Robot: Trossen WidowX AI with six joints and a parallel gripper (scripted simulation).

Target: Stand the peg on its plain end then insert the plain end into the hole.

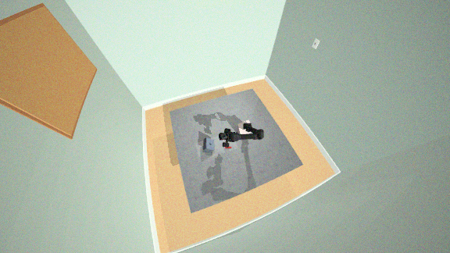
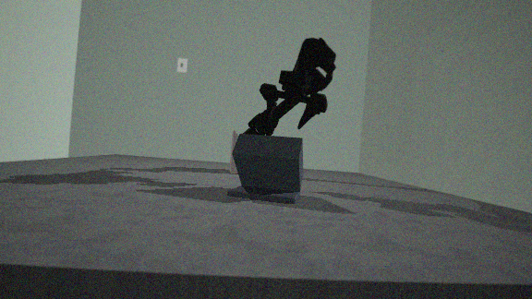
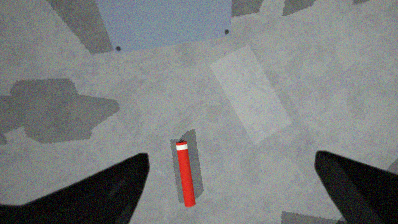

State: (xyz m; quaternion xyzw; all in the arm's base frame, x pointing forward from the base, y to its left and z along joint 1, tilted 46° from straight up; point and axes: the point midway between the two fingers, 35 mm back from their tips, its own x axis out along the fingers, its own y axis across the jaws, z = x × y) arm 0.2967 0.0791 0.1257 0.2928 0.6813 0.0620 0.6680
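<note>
My gripper tip is now 20 mm past the red peg, 30 mm to the right of it and 160 mm above it. Also, from my gripper tip: sloped panel 170 mm ahead, 20 mm to the right, 100 mm below; then thin base plate 190 mm ahead, 30 mm to the right, 160 mm below.
</note>
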